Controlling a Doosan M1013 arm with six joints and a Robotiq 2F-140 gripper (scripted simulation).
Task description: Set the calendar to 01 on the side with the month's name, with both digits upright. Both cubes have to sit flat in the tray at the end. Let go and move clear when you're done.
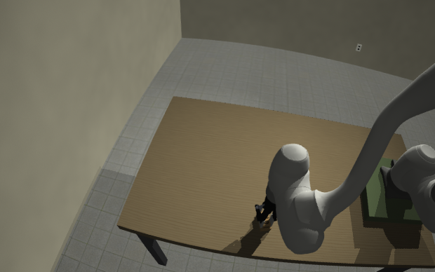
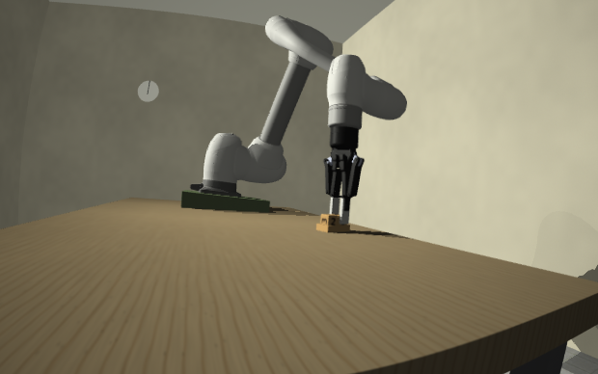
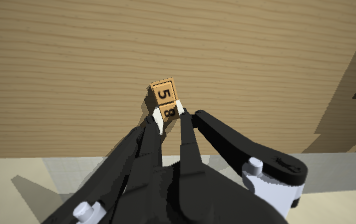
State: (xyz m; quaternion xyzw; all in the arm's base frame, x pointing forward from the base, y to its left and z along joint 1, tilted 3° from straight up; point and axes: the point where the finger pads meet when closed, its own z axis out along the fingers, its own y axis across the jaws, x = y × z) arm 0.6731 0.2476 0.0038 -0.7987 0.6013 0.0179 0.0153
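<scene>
My gripper is now 2 cm to the left of the wooden tray and 4 cm above it.
</scene>
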